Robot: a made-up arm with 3 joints. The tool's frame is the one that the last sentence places. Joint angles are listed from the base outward.
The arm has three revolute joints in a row. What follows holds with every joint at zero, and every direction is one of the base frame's.
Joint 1 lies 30 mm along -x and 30 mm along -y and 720 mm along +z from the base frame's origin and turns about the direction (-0.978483, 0.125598, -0.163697).
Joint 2 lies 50 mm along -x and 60 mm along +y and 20 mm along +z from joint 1 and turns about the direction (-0.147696, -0.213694, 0.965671).
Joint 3 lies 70 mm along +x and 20 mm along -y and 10 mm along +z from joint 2 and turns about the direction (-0.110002, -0.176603, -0.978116).
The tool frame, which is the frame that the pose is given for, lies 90 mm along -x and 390 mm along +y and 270 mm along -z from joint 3; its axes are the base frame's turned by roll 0.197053, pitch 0.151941 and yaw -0.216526 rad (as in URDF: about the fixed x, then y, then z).
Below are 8 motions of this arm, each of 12 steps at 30 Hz.
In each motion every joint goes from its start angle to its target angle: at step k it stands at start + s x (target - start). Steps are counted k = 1, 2, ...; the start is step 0. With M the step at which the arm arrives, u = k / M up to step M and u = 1 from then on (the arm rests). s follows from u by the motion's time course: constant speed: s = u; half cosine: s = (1 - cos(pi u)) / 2; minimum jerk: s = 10 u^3 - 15 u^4 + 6 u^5.
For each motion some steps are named. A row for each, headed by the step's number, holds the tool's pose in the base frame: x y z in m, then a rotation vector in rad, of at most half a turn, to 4 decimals.
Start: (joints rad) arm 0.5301 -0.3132 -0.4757
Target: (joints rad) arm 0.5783 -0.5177 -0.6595
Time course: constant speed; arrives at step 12
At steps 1, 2, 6, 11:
1: -0.1914 0.2603 0.3662 -0.1943 0.3152 -0.2434
2: -0.1921 0.2610 0.3674 -0.1919 0.3191 -0.2473
6: -0.1946 0.2639 0.3725 -0.1815 0.3337 -0.2629
11: -0.1970 0.2683 0.3789 -0.1670 0.3495 -0.2818

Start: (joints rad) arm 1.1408 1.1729 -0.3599
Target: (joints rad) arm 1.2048 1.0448 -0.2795
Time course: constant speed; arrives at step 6
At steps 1, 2, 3, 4, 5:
1: -0.4146 -0.2057 0.5488 -0.9792 0.8814 0.8487
2: -0.4154 -0.2012 0.5398 -0.9881 0.8689 0.8146
3: -0.4157 -0.1970 0.5307 -0.9972 0.8560 0.7807
4: -0.4156 -0.1930 0.5215 -1.0064 0.8428 0.7469
5: -0.4151 -0.1892 0.5122 -1.0158 0.8293 0.7132

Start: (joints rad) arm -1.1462 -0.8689 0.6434
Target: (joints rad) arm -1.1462 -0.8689 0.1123
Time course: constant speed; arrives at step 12
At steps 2, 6, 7, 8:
2: 0.2404 0.3281 0.8190 1.1497 0.9070 -1.1918
6: 0.1966 0.3365 0.8821 1.2347 0.8543 -1.0182
7: 0.1840 0.3376 0.8968 1.2546 0.8405 -0.9745
8: 0.1709 0.3383 0.9110 1.2739 0.8265 -0.9306

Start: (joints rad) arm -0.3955 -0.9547 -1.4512
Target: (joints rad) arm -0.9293 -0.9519 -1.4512
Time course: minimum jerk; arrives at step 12
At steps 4, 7, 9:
4: -0.4043 0.2686 0.8334 1.0711 0.3300 0.4988
7: -0.4195 0.2211 0.8857 1.2816 0.2711 0.5987
9: -0.4275 0.1900 0.9090 1.3966 0.2362 0.6532

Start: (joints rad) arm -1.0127 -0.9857 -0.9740
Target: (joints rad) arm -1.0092 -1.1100 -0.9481
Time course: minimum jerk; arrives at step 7
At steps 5, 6, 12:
5: -0.2226 0.2623 1.0439 1.5377 0.4706 0.0648
6: -0.2161 0.2630 1.0463 1.5412 0.4794 0.0473
12: -0.2148 0.2632 1.0467 1.5418 0.4811 0.0439

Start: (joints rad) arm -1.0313 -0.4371 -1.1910
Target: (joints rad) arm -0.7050 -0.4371 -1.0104
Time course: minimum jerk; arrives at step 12
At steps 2, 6, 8, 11, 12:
2: -0.4557 0.1676 0.8198 1.2816 0.0636 0.8966
6: -0.4310 0.2165 0.8164 1.1578 0.1465 0.7559
8: -0.4133 0.2470 0.8076 1.0776 0.1902 0.6670
11: -0.3998 0.2679 0.7982 1.0196 0.2173 0.6040
12: -0.3994 0.2684 0.7980 1.0182 0.2180 0.6024

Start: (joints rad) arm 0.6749 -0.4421 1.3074
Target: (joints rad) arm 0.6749 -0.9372 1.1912
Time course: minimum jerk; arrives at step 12
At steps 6, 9, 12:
6: 0.2688 -0.3104 0.4979 -0.4529 -0.7629 -2.0722
9: 0.2277 -0.3501 0.5100 -0.4349 -0.7570 -2.2345
12: 0.2162 -0.3593 0.5126 -0.4289 -0.7552 -2.2769

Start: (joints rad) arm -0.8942 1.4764 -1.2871
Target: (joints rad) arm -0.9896 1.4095 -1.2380
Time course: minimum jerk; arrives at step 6
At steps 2, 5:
2: -0.0250 -0.0998 0.3720 -0.2635 -0.7173 2.2651
5: -0.0547 -0.0649 0.3627 -0.1547 -0.7833 2.1964

